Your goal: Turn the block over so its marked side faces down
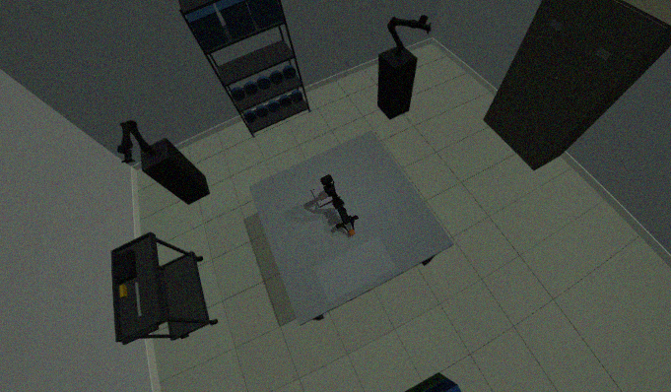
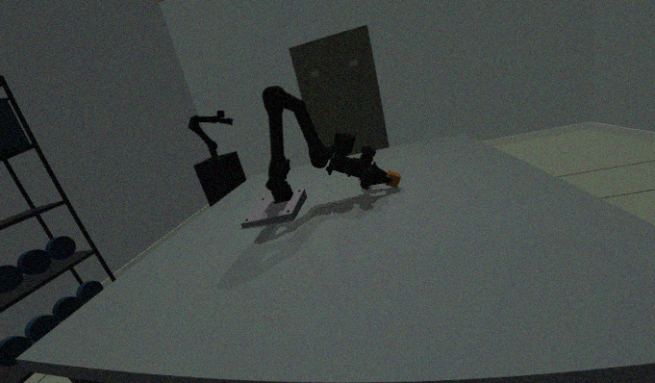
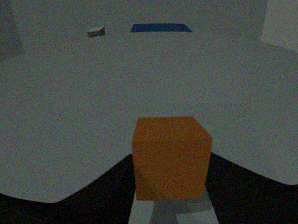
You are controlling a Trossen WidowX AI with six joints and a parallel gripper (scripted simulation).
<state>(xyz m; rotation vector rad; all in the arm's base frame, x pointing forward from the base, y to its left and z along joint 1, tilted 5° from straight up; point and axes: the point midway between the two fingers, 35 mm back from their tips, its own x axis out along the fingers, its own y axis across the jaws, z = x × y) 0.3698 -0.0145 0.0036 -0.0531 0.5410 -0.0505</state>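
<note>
Now: the orange block 1 cm below my gripper tip.
</note>
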